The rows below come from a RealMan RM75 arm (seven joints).
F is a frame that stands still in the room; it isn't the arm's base.
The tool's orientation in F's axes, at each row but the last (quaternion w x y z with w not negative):
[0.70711, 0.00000, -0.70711, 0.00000]
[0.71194, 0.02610, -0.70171, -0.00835]
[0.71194, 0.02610, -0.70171, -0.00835]
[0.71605, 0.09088, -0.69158, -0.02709]
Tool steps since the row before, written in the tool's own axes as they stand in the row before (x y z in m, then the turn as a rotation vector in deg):
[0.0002, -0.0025, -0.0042, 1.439, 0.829, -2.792]
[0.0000, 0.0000, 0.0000, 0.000, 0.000, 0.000]
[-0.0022, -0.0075, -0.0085, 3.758, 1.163, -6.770]
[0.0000, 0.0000, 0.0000, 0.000, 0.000, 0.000]
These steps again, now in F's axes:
[0.0042, -0.0025, 0.0002, 2.792, 0.829, 1.439]
[0.0000, 0.0000, 0.0000, 0.000, 0.000, 0.000]
[0.0086, -0.0072, -0.0027, 6.795, 1.151, 3.716]
[0.0000, 0.0000, 0.0000, 0.000, 0.000, 0.000]

